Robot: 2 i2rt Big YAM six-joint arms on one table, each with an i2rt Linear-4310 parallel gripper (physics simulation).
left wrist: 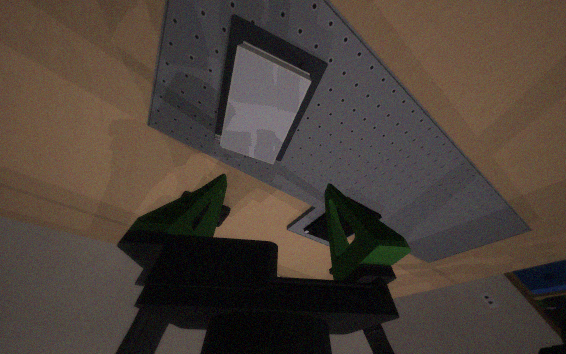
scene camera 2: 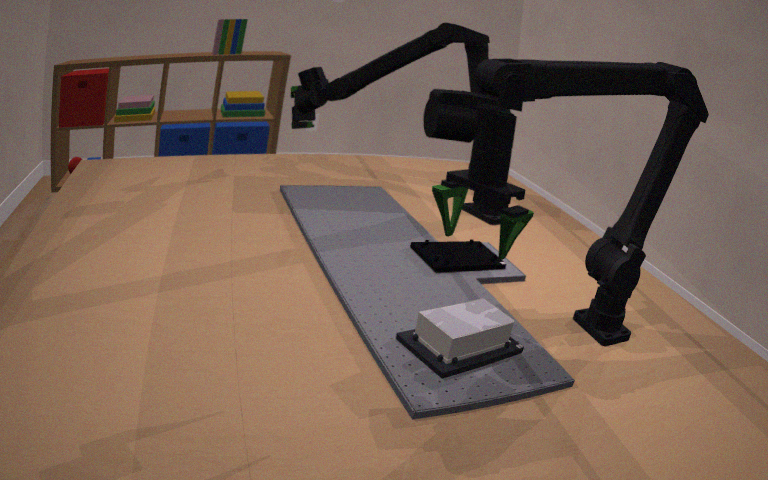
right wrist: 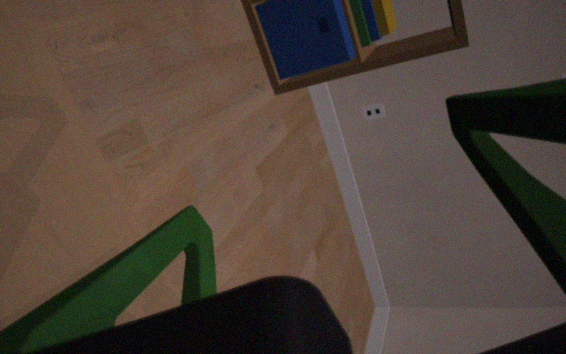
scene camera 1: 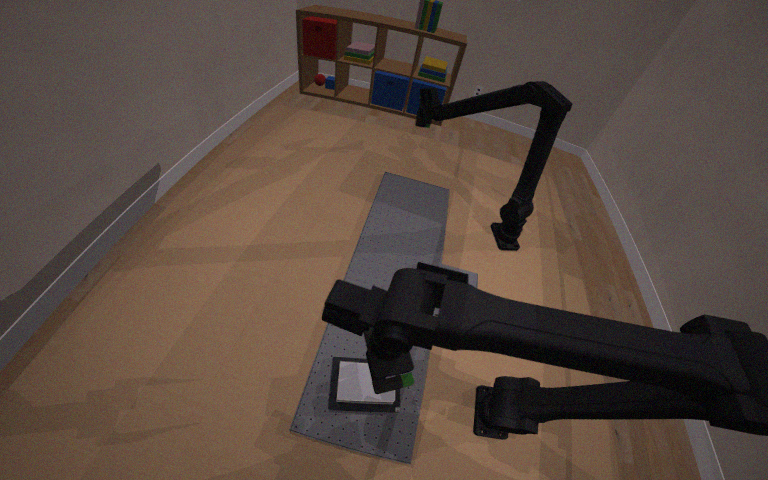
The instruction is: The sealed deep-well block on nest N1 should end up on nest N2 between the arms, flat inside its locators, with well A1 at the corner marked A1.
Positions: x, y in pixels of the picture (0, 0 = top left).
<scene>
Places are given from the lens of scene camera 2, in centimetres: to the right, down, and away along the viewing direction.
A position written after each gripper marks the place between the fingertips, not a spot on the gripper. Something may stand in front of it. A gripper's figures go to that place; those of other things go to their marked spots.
left gripper (scene camera 2: 475, 247): 13, 1, 85
right gripper (scene camera 2: 293, 111): -29, -40, 178
white block (scene camera 2: 464, 330): 11, 12, 81
black nest plate (scene camera 2: 459, 256): 15, 3, 118
The marked spots on the black nest plate and the white block are 38 cm apart.
</scene>
